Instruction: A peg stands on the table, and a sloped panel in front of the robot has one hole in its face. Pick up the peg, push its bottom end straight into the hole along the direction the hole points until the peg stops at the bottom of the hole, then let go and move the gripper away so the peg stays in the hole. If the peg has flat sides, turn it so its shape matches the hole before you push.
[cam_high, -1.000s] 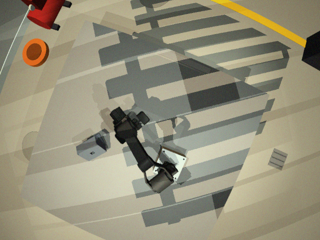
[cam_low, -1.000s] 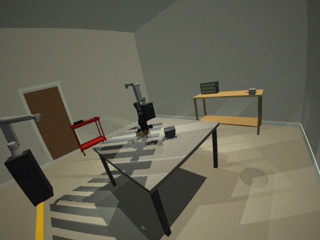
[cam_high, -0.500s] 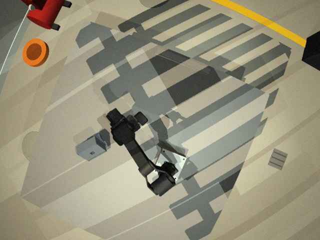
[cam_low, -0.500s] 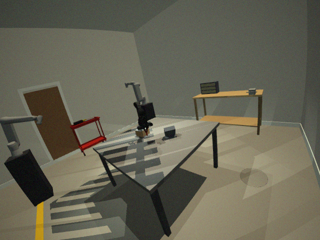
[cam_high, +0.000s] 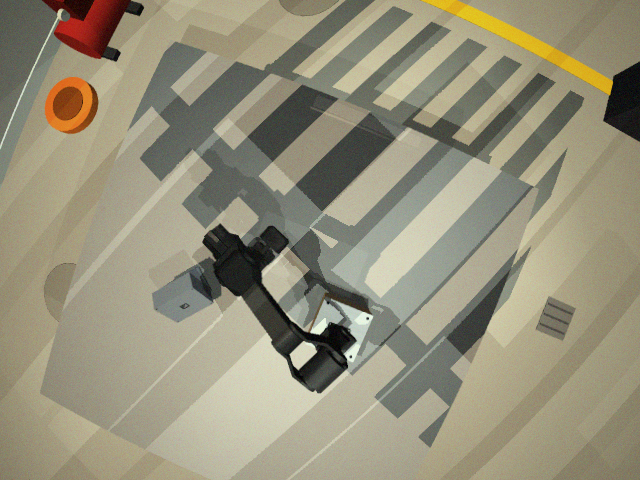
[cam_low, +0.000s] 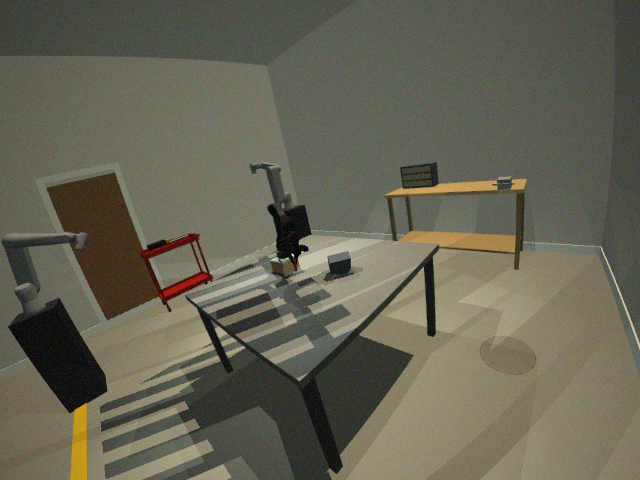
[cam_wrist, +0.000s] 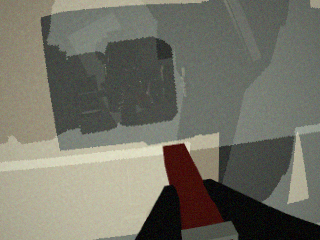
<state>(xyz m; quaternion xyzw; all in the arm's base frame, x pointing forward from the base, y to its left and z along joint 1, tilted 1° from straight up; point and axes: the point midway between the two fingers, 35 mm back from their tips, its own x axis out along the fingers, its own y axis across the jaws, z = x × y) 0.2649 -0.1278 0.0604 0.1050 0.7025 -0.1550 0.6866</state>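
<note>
My gripper tip is 20 cm to the right of the grey sloped panel, 18 cm short of it and 5 cm above it. From my gripper tip the other things lie so: red square peg: 2 cm above.
</note>
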